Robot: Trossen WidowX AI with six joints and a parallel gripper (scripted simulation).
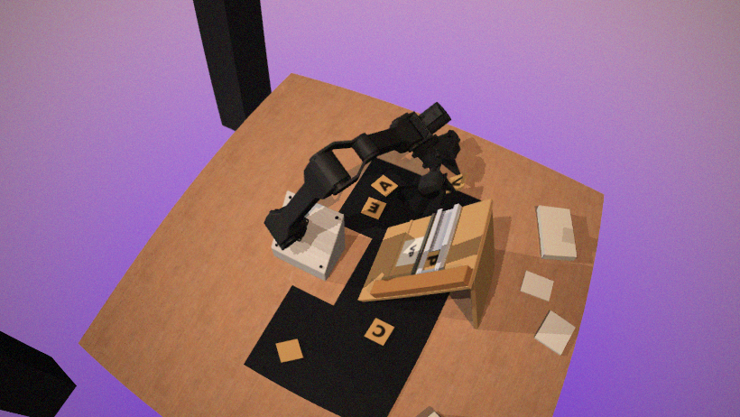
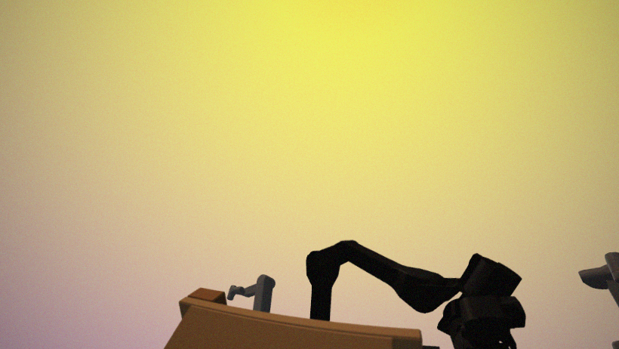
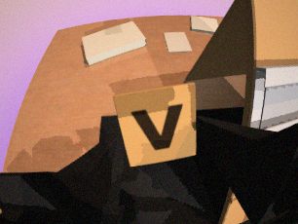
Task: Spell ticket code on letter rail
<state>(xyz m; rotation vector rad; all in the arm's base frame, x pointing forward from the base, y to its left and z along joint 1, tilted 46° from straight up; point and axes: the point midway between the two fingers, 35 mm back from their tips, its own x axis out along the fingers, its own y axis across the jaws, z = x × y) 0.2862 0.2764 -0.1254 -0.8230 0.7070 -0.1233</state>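
Right now my gripper tip is 40 mm short of the p tile and 240 mm to the left of it. Also, from my gripper tip: v tile: right at my gripper tip; then white ticket: 30 mm behind, 200 mm to the right, 70 mm below; then e tile: 200 mm behind, 70 mm to the right, 170 mm below.
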